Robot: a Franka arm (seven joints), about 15 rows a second.
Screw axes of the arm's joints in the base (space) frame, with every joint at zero. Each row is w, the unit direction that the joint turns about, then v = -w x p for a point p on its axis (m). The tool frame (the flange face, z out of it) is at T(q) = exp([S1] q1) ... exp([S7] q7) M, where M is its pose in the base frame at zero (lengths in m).
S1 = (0, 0, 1, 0, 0, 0)
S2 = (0, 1, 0, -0.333, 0, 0)
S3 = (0, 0, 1, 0, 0, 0)
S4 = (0, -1, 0, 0.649, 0, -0.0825)
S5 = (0, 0, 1, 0, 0, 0)
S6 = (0, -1, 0, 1.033, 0, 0)
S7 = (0, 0, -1, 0, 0.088, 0)
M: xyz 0.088 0 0.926 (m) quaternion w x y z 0 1 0 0
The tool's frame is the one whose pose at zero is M.
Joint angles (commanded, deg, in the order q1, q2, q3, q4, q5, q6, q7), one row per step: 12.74, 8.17, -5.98, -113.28, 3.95, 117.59, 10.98; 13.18, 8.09, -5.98, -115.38, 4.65, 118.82, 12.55; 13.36, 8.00, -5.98, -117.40, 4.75, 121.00, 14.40; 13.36, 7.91, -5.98, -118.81, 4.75, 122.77, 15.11; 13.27, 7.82, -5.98, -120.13, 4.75, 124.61, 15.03; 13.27, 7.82, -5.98, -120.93, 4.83, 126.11, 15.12; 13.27, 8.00, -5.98, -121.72, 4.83, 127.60, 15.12
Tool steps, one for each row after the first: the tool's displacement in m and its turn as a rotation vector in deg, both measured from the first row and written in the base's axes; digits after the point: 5 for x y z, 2 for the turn. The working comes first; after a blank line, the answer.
Tool pose at each row, in the base's axes (x y z in m, rotation vector in deg; the steps are taken from these numbers as rounded here): 0.57319, 0.07318, 0.39190, -177.66, 9.52, 6.45; 0.56588, 0.07694, 0.37801, -177.12, 11.97, 7.84; 0.56075, 0.07757, 0.36631, -176.95, 14.85, 7.52; 0.55758, 0.07669, 0.35885, -176.87, 16.11, 6.84; 0.55492, 0.07499, 0.35226, -176.83, 16.28, 5.89; 0.55390, 0.07456, 0.34835, -176.69, 16.59, 4.83; 0.55287, 0.07408, 0.34279, -176.68, 16.71, 4.01

-0.00731, 0.00376, -0.01389, 0.33, 0.92, -1.59; -0.01244, 0.00439, -0.02559, 0.22, 0.75, -3.45; -0.01561, 0.00351, -0.03305, 0.16, 0.33, -4.27; -0.01827, 0.00181, -0.03964, 0.18, -0.28, -4.40; -0.01929, 0.00138, -0.04355, 0.28, -0.97, -4.62; -0.02032, 0.00090, -0.04911, 0.27, -1.50, -4.71
